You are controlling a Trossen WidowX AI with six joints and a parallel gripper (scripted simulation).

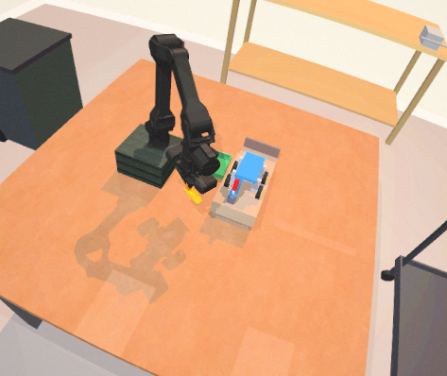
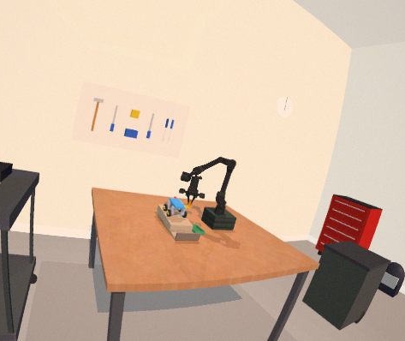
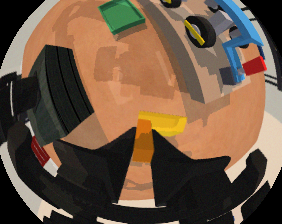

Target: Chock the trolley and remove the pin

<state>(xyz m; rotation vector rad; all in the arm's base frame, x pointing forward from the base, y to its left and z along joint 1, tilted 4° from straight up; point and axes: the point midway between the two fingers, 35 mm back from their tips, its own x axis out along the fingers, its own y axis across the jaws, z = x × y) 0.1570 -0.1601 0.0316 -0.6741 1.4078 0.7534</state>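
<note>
The blue trolley lies 180 mm ahead of my gripper tip and 100 mm to the left of it. Also, from my gripper tip: yellow chock: 20 mm ahead, 10 mm to the right, 10 mm below; red-headed stop pin: 140 mm ahead, 20 mm above, 10 mm to the left; beige ramp: 180 mm ahead, 110 mm to the left, 60 mm below.
</note>
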